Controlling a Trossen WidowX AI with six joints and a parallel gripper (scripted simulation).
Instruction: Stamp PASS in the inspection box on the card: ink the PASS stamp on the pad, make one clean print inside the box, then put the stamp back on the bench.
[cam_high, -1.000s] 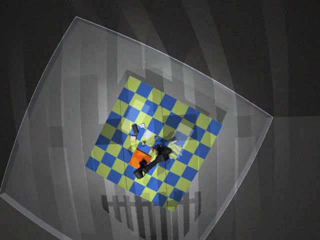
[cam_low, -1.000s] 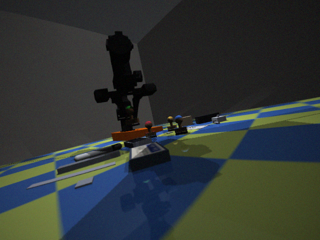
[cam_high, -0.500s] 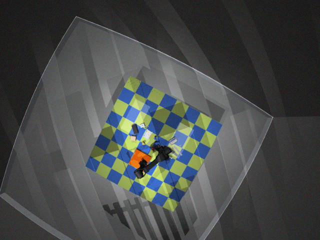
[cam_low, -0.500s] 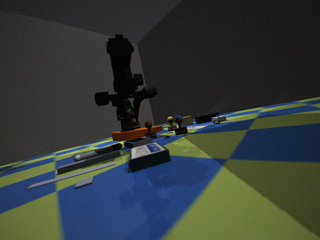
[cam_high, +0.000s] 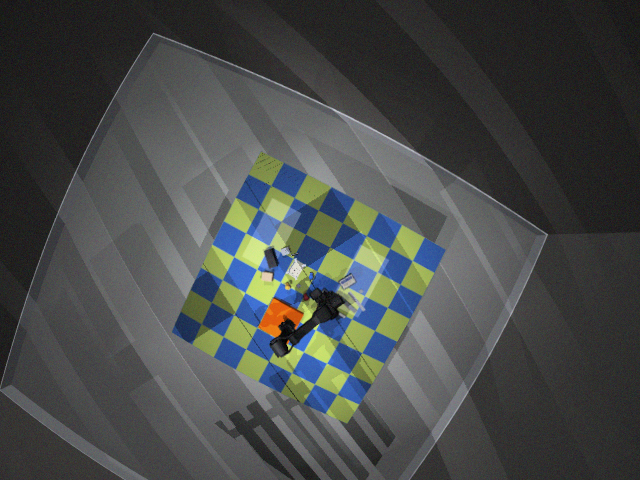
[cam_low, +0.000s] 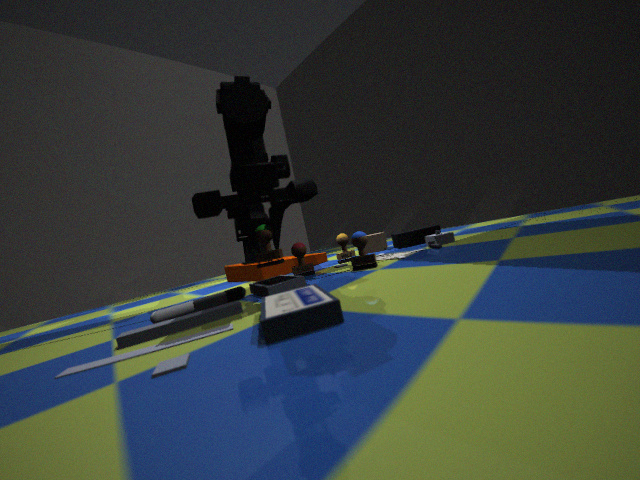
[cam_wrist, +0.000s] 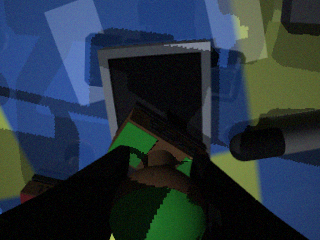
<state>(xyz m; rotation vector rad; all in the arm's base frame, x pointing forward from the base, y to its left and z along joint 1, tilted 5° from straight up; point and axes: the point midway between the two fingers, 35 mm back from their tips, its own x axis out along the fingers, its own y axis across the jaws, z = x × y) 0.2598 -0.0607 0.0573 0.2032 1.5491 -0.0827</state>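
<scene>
Now: gripper tip 60 mm above the ink pad. From my gripper tip the other things lie so: marker 20 mm behind, 90 mm to the right, 50 mm below; then red-knobbed stamp 60 mm behind, 80 mm to the left, 40 mm below; then green-knobbed stamp right at my gripper tip.
</scene>
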